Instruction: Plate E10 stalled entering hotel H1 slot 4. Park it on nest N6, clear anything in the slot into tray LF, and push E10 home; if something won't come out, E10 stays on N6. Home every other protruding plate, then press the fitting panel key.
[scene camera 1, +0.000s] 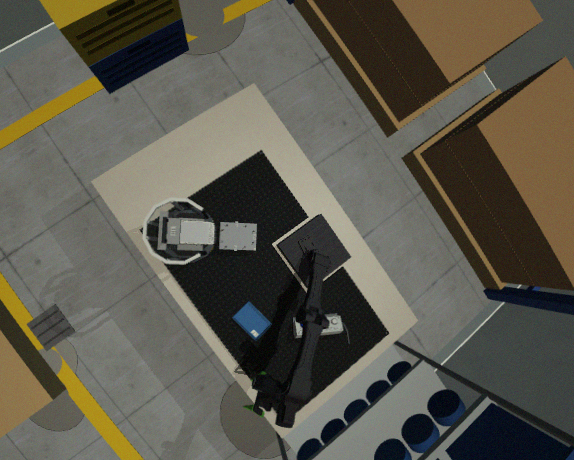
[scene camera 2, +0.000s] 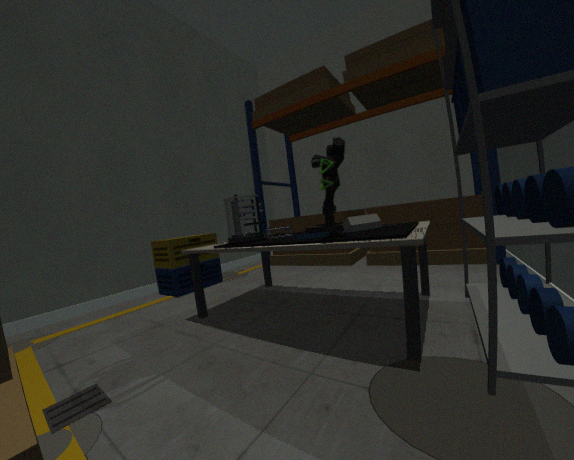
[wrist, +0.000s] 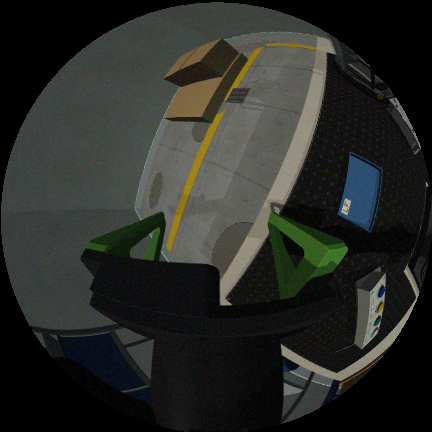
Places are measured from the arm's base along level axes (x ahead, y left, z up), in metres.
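Where they show: gripper, fingertip midpoint: (scene camera 1: 247, 393) (scene camera 2: 320, 181) (wrist: 216, 217); arm's base, link origin: (scene camera 1: 313, 256) (scene camera 2: 330, 224).
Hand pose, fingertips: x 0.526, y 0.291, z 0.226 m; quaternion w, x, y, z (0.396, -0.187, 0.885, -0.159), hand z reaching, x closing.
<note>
Things, the pixels of their top centre, and the offset from my fingertips. Level surfaces: height alone.
- flat grey metal nest fixture, top centre: (scene camera 1: 238, 236) (scene camera 2: 278, 225) dz -0.188, dx -0.258, dy -0.542 m
- blue tray LF, top centre: (wrist: 363, 190) (scene camera 1: 252, 321) (scene camera 2: 313, 233) dz -0.246, dx -0.132, dy -0.169 m
- white key panel, top centre: (wrist: 372, 322) (scene camera 1: 320, 329) (scene camera 2: 360, 215) dz -0.180, dx -0.382, dy +0.006 m
- black perforated mat, surface height: dz -0.263 m
- pale table, surface height: dz -0.276 m
My gripper (scene camera 1: 254, 391) (scene camera 2: 325, 175) (wrist: 216, 217) is open and empty, raised at the table's near end, well away from the hotel. The grey plate hotel (scene camera 1: 197, 232) (scene camera 2: 247, 212) stands inside a pale ring guard; its slots and plates are too dark and small to tell apart. A flat grey metal nest fixture (scene camera 1: 238, 236) (wrist: 406, 125) lies beside it; its label is unreadable. The blue tray LF (scene camera 1: 248, 318) (wrist: 362, 192) looks empty. The white key panel (scene camera 1: 336, 324) (scene camera 2: 362, 221) (wrist: 364, 315) shows blue, yellow and green keys in the wrist view. Plate E10 cannot be identified.
The arm rises from a dark square base (scene camera 1: 330, 240) and passes over part of the panel in the first scene view. A black perforated mat (scene camera 1: 260, 175) lies on the pale table (scene camera 1: 200, 155). A shelf rack (scene camera 2: 487, 200) with blue bins stands past the near end.
</note>
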